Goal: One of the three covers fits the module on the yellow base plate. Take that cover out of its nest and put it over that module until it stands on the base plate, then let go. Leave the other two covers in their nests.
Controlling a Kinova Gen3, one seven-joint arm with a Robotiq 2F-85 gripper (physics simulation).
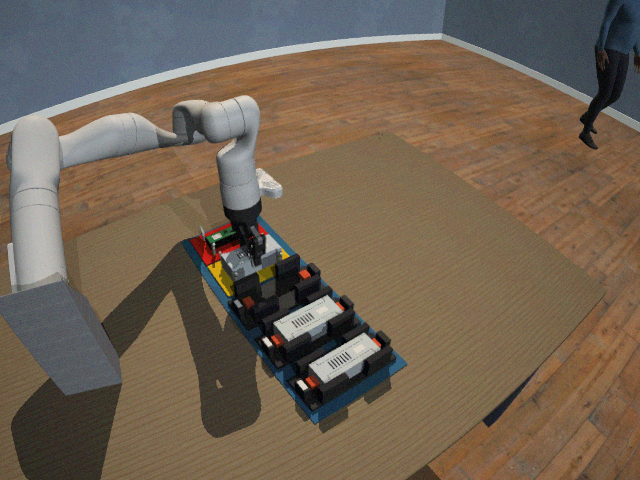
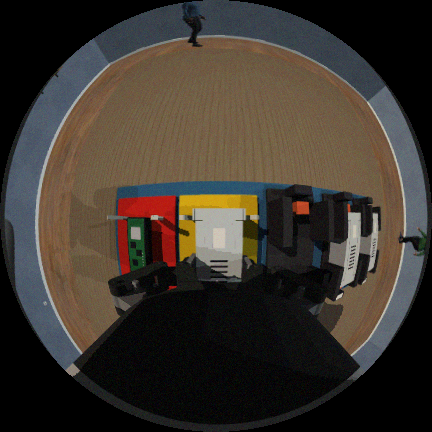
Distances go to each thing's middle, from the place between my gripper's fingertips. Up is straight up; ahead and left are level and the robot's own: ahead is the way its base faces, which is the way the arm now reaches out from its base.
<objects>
The light grey cover point(image 1: 238, 261) lies right at my hand. The rest, counted from my hand: yellow base plate point(image 2: 186, 202) 2 cm below; then red base plate point(image 1: 206, 254) 10 cm to the left, 3 cm behind, 2 cm below.
</objects>
